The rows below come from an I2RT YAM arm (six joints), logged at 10 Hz.
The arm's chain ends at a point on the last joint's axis. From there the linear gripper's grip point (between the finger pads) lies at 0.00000 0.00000 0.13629 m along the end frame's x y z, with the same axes.
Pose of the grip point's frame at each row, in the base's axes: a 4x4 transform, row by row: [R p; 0 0 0 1], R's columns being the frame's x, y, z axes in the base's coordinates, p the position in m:
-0.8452 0.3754 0.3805 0.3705; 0.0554 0.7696 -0.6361 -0.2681; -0.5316 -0.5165 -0.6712 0.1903; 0 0 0 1
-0.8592 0.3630 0.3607 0.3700; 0.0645 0.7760 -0.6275 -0.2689; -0.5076 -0.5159 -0.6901 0.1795; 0 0 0 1
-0.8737 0.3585 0.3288 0.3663; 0.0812 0.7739 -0.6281 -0.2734; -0.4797 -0.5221 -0.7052 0.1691; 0 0 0 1
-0.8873 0.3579 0.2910 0.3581; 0.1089 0.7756 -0.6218 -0.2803; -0.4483 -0.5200 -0.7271 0.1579; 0 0 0 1
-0.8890 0.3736 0.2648 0.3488; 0.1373 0.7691 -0.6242 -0.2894; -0.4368 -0.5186 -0.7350 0.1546; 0 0 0 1
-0.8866 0.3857 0.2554 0.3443; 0.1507 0.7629 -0.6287 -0.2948; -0.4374 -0.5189 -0.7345 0.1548; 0 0 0 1
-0.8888 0.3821 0.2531 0.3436; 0.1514 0.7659 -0.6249 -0.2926; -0.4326 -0.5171 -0.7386 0.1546; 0 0 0 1
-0.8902 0.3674 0.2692 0.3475; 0.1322 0.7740 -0.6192 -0.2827; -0.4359 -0.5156 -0.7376 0.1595; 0 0 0 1
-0.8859 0.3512 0.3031 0.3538; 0.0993 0.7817 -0.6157 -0.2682; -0.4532 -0.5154 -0.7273 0.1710; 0 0 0 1
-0.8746 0.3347 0.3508 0.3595; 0.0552 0.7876 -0.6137 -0.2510; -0.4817 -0.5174 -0.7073 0.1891; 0 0 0 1
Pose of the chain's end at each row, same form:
-0.8452 0.3754 0.3805 0.3186; 0.0554 0.7696 -0.6361 -0.1814; -0.5316 -0.5165 -0.6712 0.2818; 0 0 0 1
-0.8592 0.3630 0.3607 0.3208; 0.0645 0.7760 -0.6275 -0.1834; -0.5076 -0.5159 -0.6901 0.2736; 0 0 0 1
-0.8737 0.3585 0.3288 0.3215; 0.0812 0.7739 -0.6281 -0.1878; -0.4797 -0.5221 -0.7052 0.2652; 0 0 0 1
-0.8873 0.3579 0.2910 0.3184; 0.1089 0.7756 -0.6218 -0.1956; -0.4483 -0.5200 -0.7271 0.2570; 0 0 0 1
-0.8890 0.3736 0.2648 0.3127; 0.1373 0.7691 -0.6242 -0.2043; -0.4368 -0.5186 -0.7350 0.2548; 0 0 0 1
-0.8866 0.3857 0.2554 0.3095; 0.1507 0.7629 -0.6287 -0.2091; -0.4374 -0.5189 -0.7345 0.2549; 0 0 0 1
-0.8888 0.3821 0.2531 0.3091; 0.1514 0.7659 -0.6249 -0.2074; -0.4326 -0.5171 -0.7386 0.2553; 0 0 0 1
-0.8902 0.3674 0.2692 0.3108; 0.1322 0.7740 -0.6192 -0.1983; -0.4359 -0.5156 -0.7376 0.2600; 0 0 0 1
-0.8859 0.3512 0.3031 0.3125; 0.0993 0.7817 -0.6157 -0.1843; -0.4532 -0.5154 -0.7273 0.2701; 0 0 0 1
-0.8746 0.3347 0.3508 0.3117; 0.0552 0.7876 -0.6137 -0.1674; -0.4817 -0.5174 -0.7073 0.2855; 0 0 0 1

